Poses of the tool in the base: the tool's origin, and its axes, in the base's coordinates. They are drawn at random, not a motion.
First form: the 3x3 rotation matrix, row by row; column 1 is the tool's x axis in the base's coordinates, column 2 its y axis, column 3 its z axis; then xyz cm. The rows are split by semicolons.
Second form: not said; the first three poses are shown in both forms.
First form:
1: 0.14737 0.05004 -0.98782; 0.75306 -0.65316 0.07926; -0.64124 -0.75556 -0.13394; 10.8 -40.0 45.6
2: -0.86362 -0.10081 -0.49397; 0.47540 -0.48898 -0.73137; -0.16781 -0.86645 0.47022; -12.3 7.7 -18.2
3: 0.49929 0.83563 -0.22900; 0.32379 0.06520 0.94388; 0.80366 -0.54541 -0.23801; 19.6 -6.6 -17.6
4: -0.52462 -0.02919 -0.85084; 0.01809 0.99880 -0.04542; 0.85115 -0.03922 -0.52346; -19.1 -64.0 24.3
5: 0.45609 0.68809 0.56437; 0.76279 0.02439 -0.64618; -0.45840 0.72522 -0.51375; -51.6 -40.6 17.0
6: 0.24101 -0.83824 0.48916; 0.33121 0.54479 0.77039; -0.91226 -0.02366 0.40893; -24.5 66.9 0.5
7: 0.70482 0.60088 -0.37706; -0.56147 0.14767 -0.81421; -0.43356 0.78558 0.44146; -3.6 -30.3 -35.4
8: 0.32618 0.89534 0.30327; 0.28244 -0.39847 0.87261; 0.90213 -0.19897 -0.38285; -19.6 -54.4 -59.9
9: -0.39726 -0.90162 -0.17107; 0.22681 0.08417 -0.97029; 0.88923 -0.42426 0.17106; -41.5 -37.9 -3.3
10: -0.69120 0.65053 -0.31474; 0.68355 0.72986 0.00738; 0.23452 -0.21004 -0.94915; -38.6 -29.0 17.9
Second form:
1: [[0.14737 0.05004 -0.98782 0.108], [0.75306 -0.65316 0.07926 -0.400], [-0.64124 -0.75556 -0.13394 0.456], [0 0 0 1]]
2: [[-0.86362 -0.10081 -0.49397 -0.123], [0.47540 -0.48898 -0.73137 0.077], [-0.16781 -0.86645 0.47022 -0.182], [0 0 0 1]]
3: [[0.49929 0.83563 -0.22900 0.196], [0.32379 0.06520 0.94388 -0.066], [0.80366 -0.54541 -0.23801 -0.176], [0 0 0 1]]
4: [[-0.52462 -0.02919 -0.85084 -0.191], [0.01809 0.99880 -0.04542 -0.640], [0.85115 -0.03922 -0.52346 0.243], [0 0 0 1]]
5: [[0.45609 0.68809 0.56437 -0.516], [0.76279 0.02439 -0.64618 -0.406], [-0.45840 0.72522 -0.51375 0.170], [0 0 0 1]]
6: [[0.24101 -0.83824 0.48916 -0.245], [0.33121 0.54479 0.77039 0.669], [-0.91226 -0.02366 0.40893 0.005], [0 0 0 1]]
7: [[0.70482 0.60088 -0.37706 -0.036], [-0.56147 0.14767 -0.81421 -0.303], [-0.43356 0.78558 0.44146 -0.354], [0 0 0 1]]
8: [[0.32618 0.89534 0.30327 -0.196], [0.28244 -0.39847 0.87261 -0.544], [0.90213 -0.19897 -0.38285 -0.599], [0 0 0 1]]
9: [[-0.39726 -0.90162 -0.17107 -0.415], [0.22681 0.08417 -0.97029 -0.379], [0.88923 -0.42426 0.17106 -0.033], [0 0 0 1]]
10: [[-0.69120 0.65053 -0.31474 -0.386], [0.68355 0.72986 0.00738 -0.290], [0.23452 -0.21004 -0.94915 0.179], [0 0 0 1]]
